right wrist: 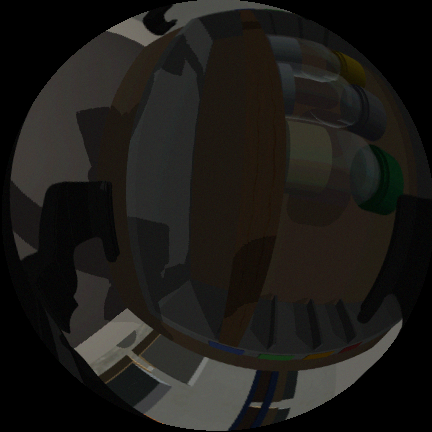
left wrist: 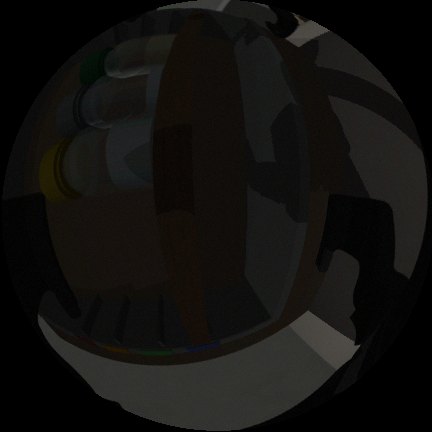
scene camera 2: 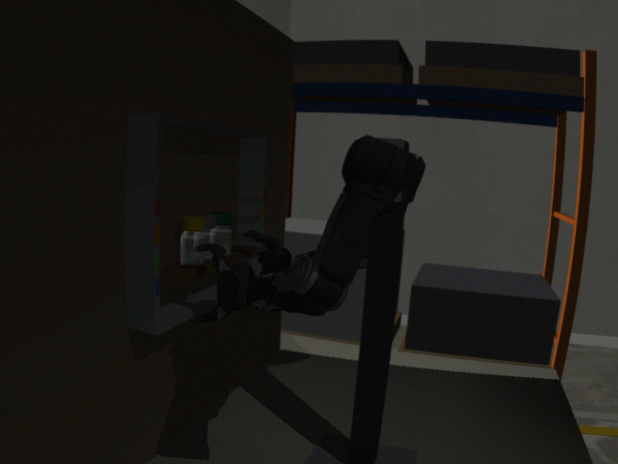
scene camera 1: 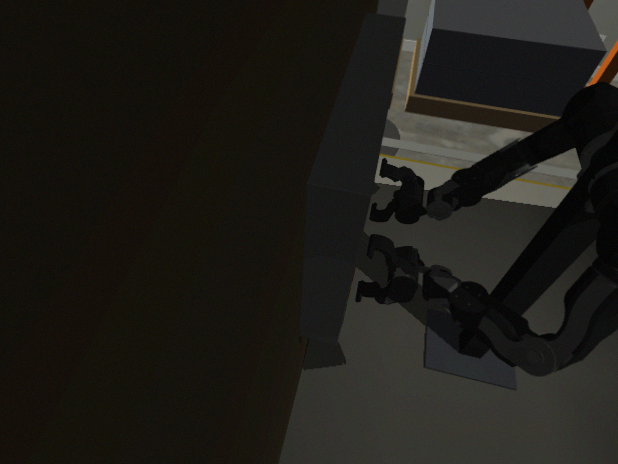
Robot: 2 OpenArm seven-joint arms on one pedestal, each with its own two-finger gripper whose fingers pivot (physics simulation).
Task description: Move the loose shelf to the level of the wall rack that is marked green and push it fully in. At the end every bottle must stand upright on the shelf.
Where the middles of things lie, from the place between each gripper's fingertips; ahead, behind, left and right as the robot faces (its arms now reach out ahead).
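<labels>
Left hand: 60 mm short of yellow-capped bottle (scene camera 2: pixel 192 226), 50 mm to the left of it, 80 mm below it. From my left hand: green-capped bottle (right wrist: pixel 324 163) 60 mm ahead, 180 mm to the right, 80 mm above; rack frame (scene camera 1: pixel 338 191) 60 mm ahead, 110 mm to the right, 130 mm above; brown wooden shelf (right wrist: pixel 263 171) 60 mm ahead, 110 mm to the right, 20 mm above.
Right hand: 5 cm short of green-capped bottle, 5 cm to the right of it, 8 cm below it. From my right hand: yellow-capped bottle 5 cm ahead, 18 cm to the left, 8 cm above; rack frame 5 cm ahead, 12 cm to the left, 13 cm above; brown wooden shelf 5 cm ahead, 12 cm to the left, 1 cm above.
</labels>
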